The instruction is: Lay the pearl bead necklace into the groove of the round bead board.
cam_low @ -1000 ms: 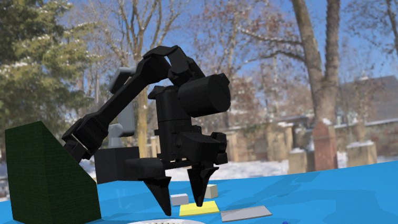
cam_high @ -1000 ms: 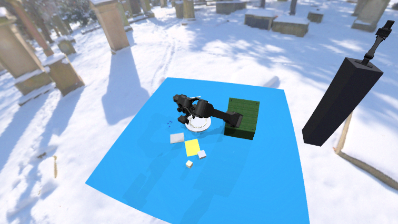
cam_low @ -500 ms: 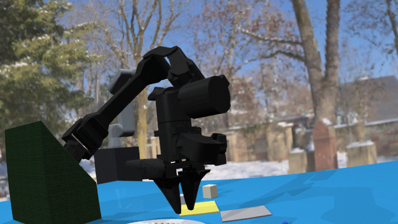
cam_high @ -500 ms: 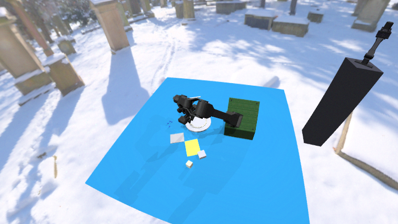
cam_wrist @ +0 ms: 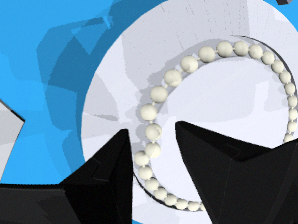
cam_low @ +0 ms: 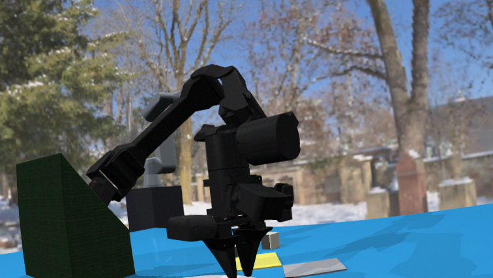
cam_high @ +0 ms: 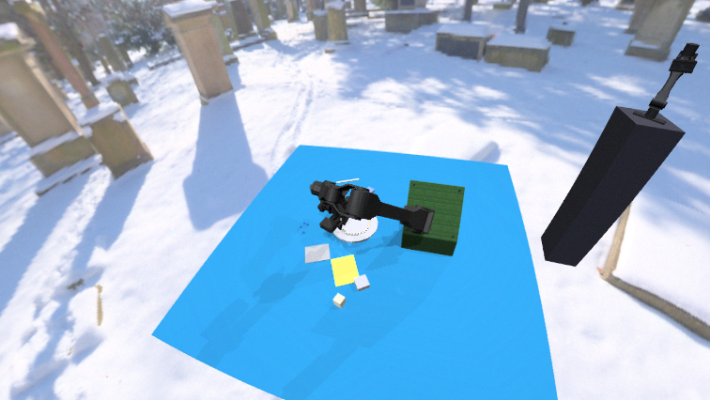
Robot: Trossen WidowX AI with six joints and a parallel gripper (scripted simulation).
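Right now my gripper tip is 4 cm past the round white bead board, 5 cm to the left of it and 2 cm above it. Round my gripper tip: yellow tile: 8 cm behind, 18 cm to the left, 2 cm below; then red object: 7 cm ahead, 16 cm to the right, 2 cm below; then grey tile: 5 cm ahead, 14 cm to the left, 2 cm below.
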